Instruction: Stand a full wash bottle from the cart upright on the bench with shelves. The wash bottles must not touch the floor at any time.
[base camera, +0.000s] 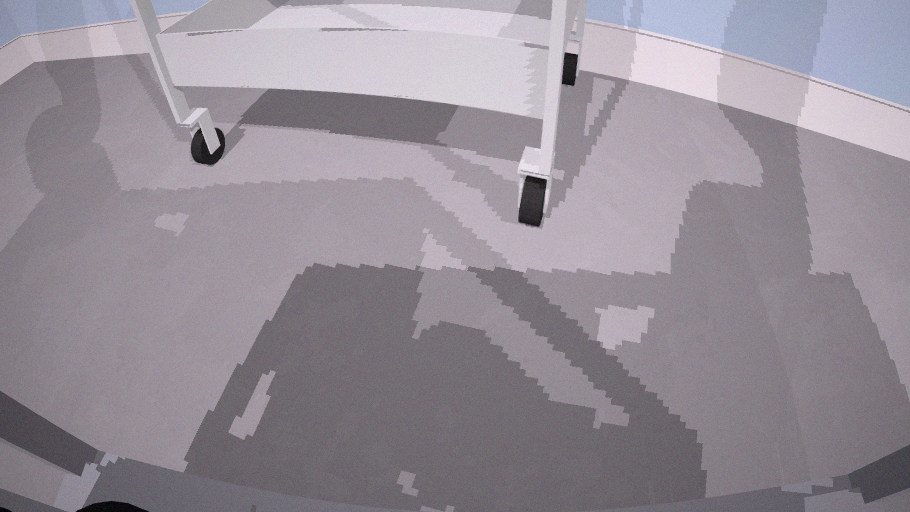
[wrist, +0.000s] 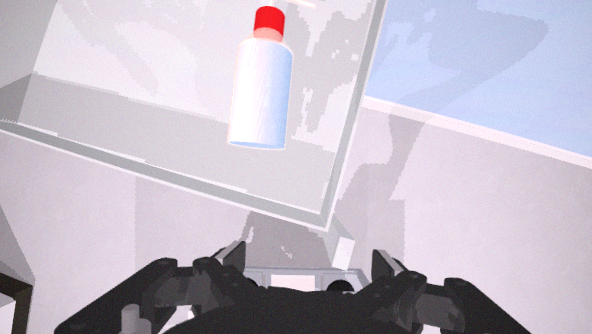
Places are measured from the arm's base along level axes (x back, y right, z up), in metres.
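Pixels of known places: gripper, fingertip midpoint: (wrist: 307, 259).
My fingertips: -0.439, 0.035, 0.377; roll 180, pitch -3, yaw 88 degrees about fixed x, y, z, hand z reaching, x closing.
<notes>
Behind a point stands the place of what it marks, as x, y, z.
A wash bottle (wrist: 261, 95) {-0.568, -0.007, 0.325} with a red cap and a white and pale blue body stands in the top tray of the white cart (base camera: 356, 63) {-0.489, -0.107, -0.233} (wrist: 150, 168) {-0.500, -0.139, 0.288}, near the tray's right corner in the wrist view. The top of its nozzle is cut off by the frame edge, and its fill level is hard to tell. My gripper (wrist: 307, 259) {-0.439, 0.035, 0.377} is open, with its fingers apart and nothing between them. In the wrist view it shows below the tray's near corner, apart from the bottle. The bench with shelves cannot be made out.
In the base camera view the cart's front wheels (base camera: 208, 145) {-0.559, -0.344, -0.362} (base camera: 532, 201) {-0.443, 0.049, -0.356} stand on the floor ahead of the base. A pale blue wall (wrist: 480, 75) {-0.742, 0.468, -0.002} rises behind the cart. A dark-edged object (wrist: 22, 305) {0.124, -1.241, -0.362} shows at the lower left of the wrist view.
</notes>
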